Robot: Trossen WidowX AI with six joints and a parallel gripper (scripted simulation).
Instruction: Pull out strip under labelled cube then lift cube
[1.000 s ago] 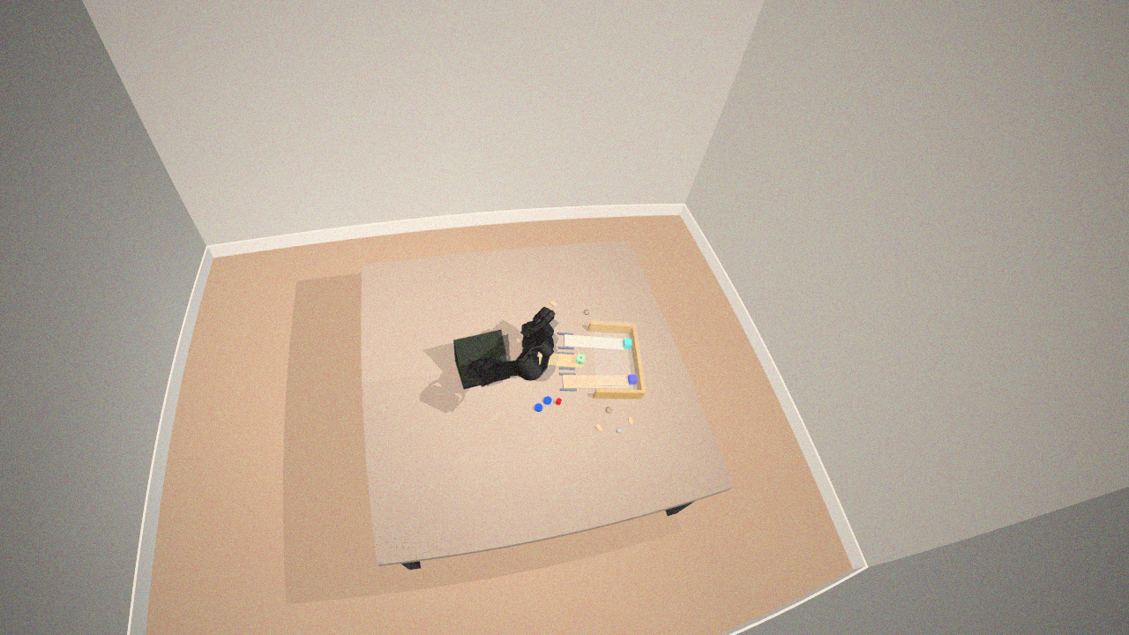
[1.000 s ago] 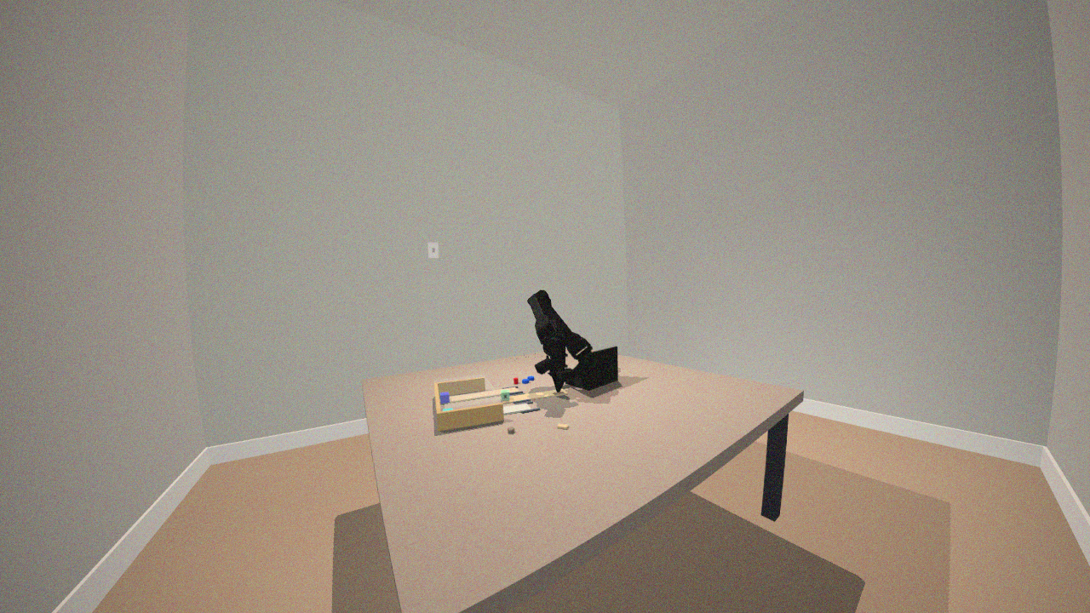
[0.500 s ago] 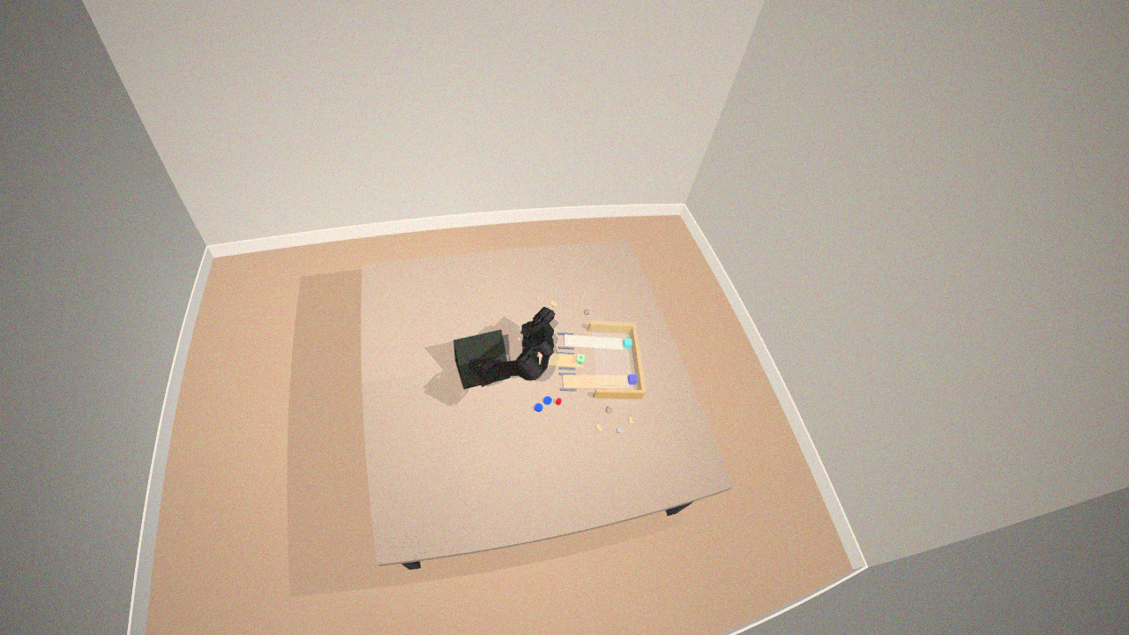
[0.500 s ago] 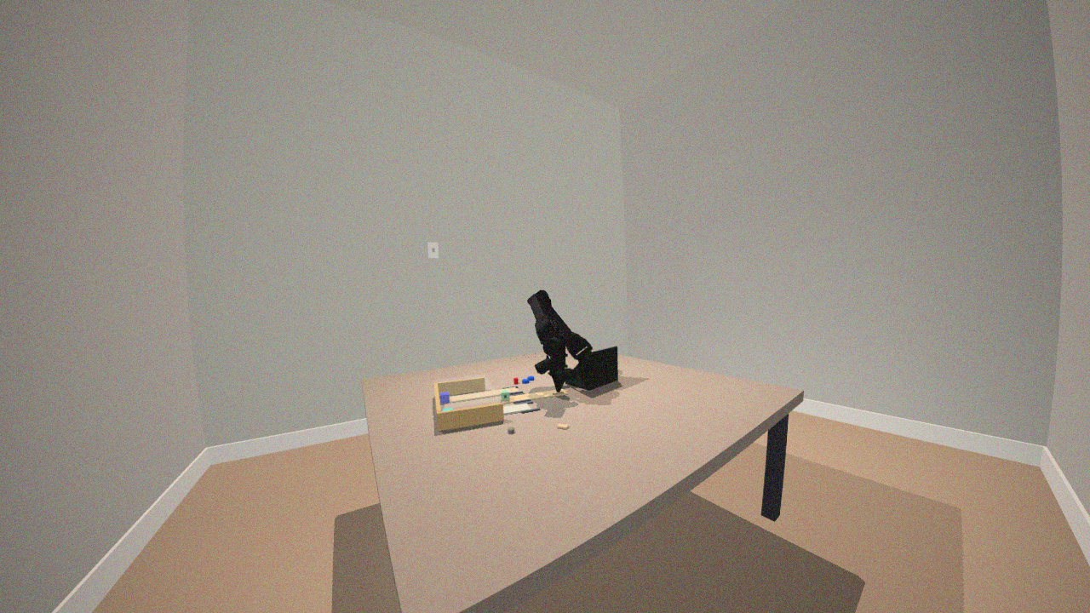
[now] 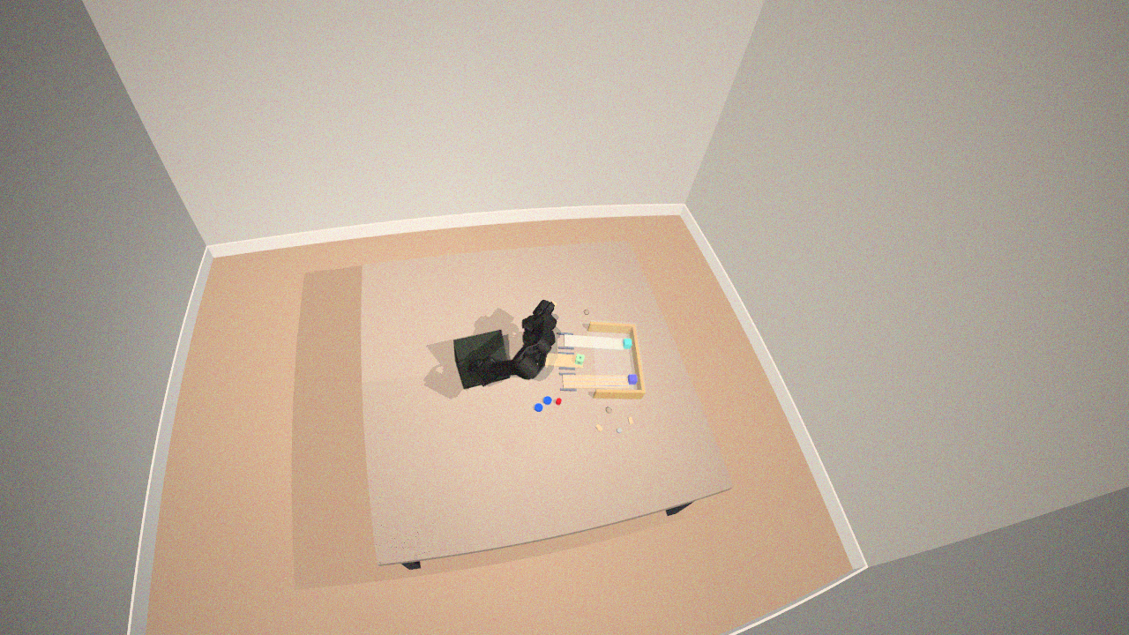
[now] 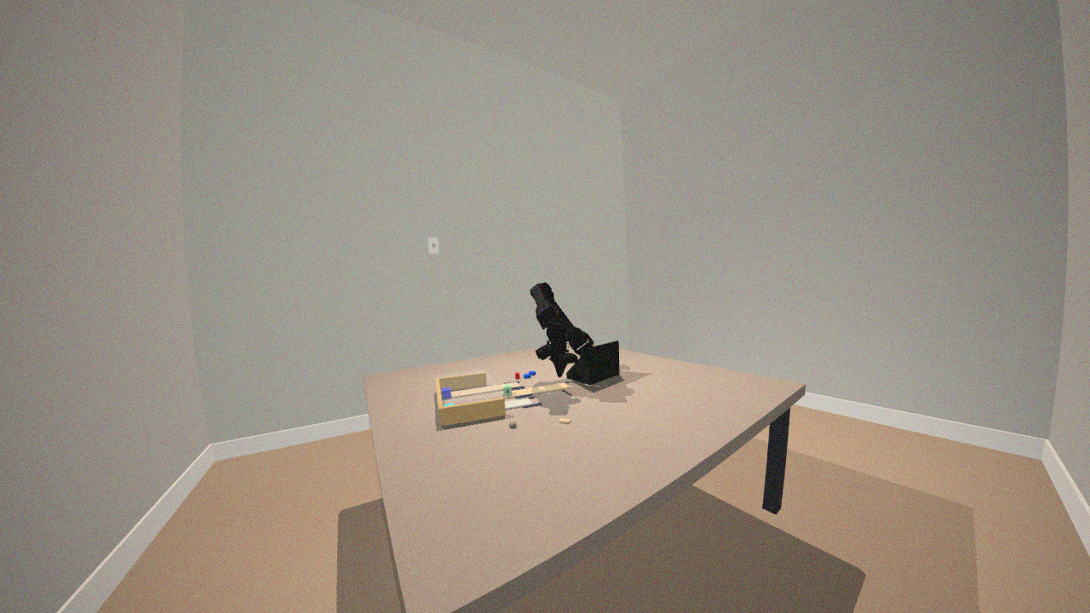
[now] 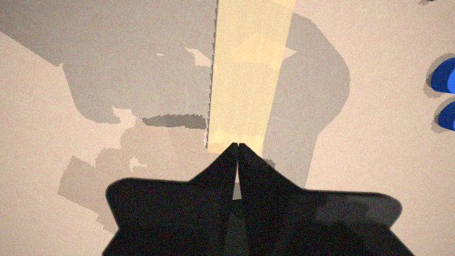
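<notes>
My gripper tip is now 200 mm short of the green labelled cube, 40 mm to the left of it and 20 mm above it. From my gripper tip the other things lie so: red cylinder (210 mm to the right, 80 mm ahead, 30 mm below); small tan block (260 mm to the left, 150 mm ahead, 40 mm below).
</notes>
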